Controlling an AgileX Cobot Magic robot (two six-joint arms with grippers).
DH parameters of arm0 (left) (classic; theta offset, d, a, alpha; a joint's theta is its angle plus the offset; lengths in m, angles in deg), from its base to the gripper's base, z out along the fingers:
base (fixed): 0 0 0 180
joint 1: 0 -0.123 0 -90
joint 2: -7.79 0 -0.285 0
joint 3: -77.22 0 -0.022 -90
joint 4: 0 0.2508 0 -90
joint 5: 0 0 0.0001 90
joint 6: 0 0.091 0 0
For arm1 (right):
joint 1: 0 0.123 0 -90
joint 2: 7.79 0 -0.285 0
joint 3: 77.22 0 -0.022 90
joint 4: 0 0.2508 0 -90
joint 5: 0 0 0.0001 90
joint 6: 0 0.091 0 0
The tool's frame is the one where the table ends.
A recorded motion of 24 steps. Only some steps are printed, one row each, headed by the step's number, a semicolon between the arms.
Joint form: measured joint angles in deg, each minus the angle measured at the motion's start. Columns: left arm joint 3, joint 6, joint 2, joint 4, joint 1, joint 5; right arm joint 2, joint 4, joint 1, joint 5, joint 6, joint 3.
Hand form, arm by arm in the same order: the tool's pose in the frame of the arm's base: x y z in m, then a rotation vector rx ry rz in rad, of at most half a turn. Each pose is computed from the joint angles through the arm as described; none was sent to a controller.
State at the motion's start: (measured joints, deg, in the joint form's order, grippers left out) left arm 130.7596 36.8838 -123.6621 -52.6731 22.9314 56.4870; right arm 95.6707 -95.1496 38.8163 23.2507 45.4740 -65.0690
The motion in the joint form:
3: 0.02 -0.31 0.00 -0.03 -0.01 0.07; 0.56 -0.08 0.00 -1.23 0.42 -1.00
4: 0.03 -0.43 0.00 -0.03 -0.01 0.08; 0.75 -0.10 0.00 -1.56 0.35 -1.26
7: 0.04 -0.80 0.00 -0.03 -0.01 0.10; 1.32 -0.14 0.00 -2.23 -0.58 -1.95
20: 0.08 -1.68 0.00 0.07 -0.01 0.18; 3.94 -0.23 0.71 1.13 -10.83 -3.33
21: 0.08 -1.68 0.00 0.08 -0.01 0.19; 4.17 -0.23 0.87 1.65 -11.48 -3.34
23: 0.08 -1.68 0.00 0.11 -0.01 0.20; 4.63 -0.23 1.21 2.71 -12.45 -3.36
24: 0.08 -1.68 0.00 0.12 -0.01 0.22; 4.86 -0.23 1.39 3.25 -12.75 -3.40
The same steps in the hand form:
3: 0.4258 -0.2457 0.3762 0.8581 1.9212 -0.9931; 0.3198 0.2135 0.2797 -1.1888 1.5786 -0.5014
4: 0.4258 -0.2457 0.3763 0.8564 1.9223 -0.9944; 0.3204 0.2147 0.2797 -1.1926 1.5753 -0.4965
7: 0.4258 -0.2457 0.3763 0.8510 1.9262 -0.9983; 0.3224 0.2175 0.2795 -1.2119 1.5613 -0.4957
20: 0.4257 -0.2456 0.3763 0.8394 1.9359 -1.0058; 0.3292 0.2230 0.2704 -1.3541 1.4822 -0.6642
21: 0.4257 -0.2456 0.3763 0.8396 1.9361 -1.0057; 0.3293 0.2236 0.2691 -1.3636 1.4786 -0.6790
23: 0.4257 -0.2456 0.3763 0.8400 1.9363 -1.0051; 0.3294 0.2247 0.2665 -1.3780 1.4746 -0.7052
24: 0.4257 -0.2456 0.3762 0.8404 1.9366 -1.0051; 0.3295 0.2254 0.2654 -1.3821 1.4740 -0.7163

